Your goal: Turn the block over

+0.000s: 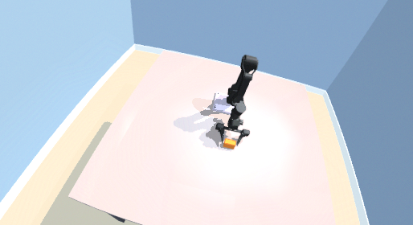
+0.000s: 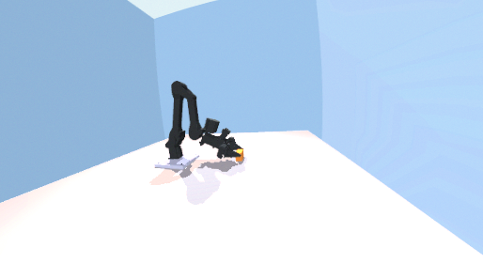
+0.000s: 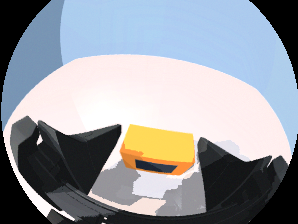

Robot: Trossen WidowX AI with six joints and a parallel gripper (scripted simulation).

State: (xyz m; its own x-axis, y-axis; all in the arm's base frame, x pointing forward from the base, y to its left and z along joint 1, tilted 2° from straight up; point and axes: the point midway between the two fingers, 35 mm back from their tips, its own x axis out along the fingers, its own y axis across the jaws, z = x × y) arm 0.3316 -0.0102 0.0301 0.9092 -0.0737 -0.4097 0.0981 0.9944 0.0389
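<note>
The orange block lies 2 cm behind my gripper tip and 1 cm below it.
</note>
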